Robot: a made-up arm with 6 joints.
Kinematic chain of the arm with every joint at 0, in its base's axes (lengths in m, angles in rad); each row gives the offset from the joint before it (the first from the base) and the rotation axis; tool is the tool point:
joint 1: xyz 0 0 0.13 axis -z
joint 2: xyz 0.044 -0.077 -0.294 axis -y
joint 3: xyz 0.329 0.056 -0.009 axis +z
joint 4: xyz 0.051 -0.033 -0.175 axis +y
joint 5: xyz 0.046 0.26 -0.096 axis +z
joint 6: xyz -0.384 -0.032 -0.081 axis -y
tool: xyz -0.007 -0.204 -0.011
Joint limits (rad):
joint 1: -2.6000..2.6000
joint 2: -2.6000..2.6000
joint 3: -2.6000..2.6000
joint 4: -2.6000..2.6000
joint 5: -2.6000..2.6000
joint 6: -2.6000..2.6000
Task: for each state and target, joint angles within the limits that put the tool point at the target. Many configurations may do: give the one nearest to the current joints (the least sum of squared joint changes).
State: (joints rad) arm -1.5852 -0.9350 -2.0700 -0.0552 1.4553 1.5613
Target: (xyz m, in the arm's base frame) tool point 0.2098 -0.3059 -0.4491
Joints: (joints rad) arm -1.4232 -1.0147 -2.0071 0.1768 1.6284 1.5509
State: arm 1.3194 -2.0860 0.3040 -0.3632 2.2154 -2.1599
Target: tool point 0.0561 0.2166 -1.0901
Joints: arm 1.2931 -1.5984 -0.1413 -0.2667 2.5772 -2.1196
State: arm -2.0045 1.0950 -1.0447 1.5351 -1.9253 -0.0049
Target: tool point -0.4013 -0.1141 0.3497
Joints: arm -1.9991 1.2073 -0.7020 1.5083 -1.0112 0.0187
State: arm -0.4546 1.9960 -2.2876 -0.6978 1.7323 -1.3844
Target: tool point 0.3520 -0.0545 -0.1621
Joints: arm -0.6218 1.8981 -2.3495 -0.4181 1.7503 -1.3707
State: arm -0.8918 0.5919 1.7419 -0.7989 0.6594 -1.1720
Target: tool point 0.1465 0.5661 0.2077
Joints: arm -1.0498 1.1195 1.5652 -0.8636 0.9113 -1.1658
